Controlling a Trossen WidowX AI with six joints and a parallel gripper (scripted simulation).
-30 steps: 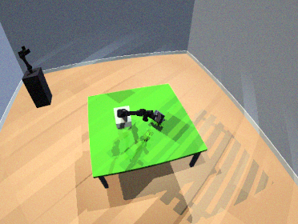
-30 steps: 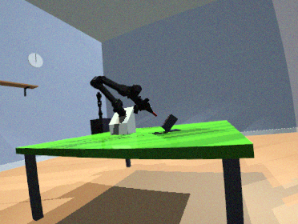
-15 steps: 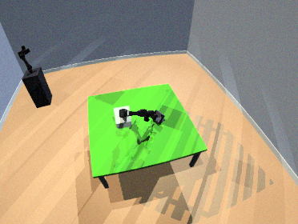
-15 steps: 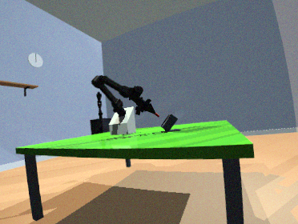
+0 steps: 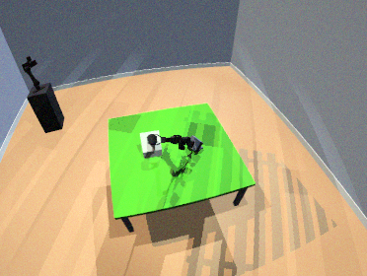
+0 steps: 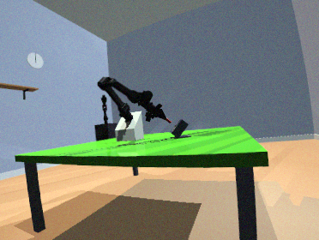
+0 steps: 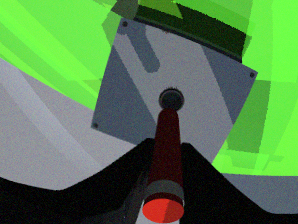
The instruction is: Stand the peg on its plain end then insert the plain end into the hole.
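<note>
My gripper tip is 7 cm short of the sloped panel, 3 cm to the right of it and 7 cm above it. Also, from my gripper tip: red peg: 1 cm behind, 1 cm above.
</note>
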